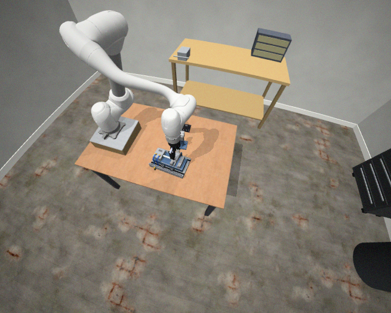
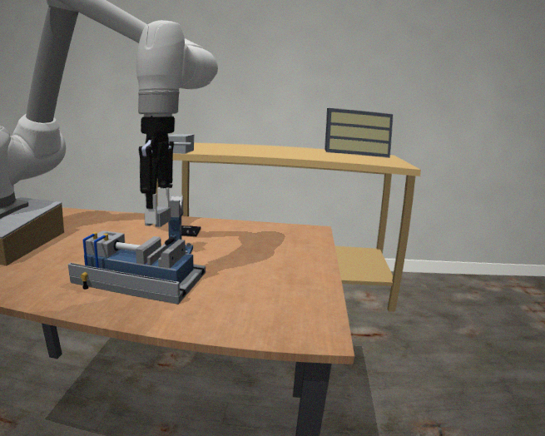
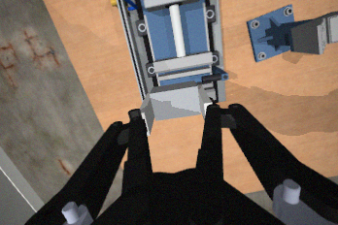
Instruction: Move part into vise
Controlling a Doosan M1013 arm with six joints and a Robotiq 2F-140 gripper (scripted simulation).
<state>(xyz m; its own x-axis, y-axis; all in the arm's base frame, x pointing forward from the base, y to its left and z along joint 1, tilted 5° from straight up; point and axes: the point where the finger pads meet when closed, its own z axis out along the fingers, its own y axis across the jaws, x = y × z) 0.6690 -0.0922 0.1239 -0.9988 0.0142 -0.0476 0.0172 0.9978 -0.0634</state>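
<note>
Right now the fixed jaw is 30 mm ahead of my hand, 20 mm to the left of it and 110 mm below it. Also, from my hand: work stop 70 mm to the left, 100 mm below; moving jaw 40 mm behind, 20 mm to the left, 110 mm below; part 30 mm below.
</note>
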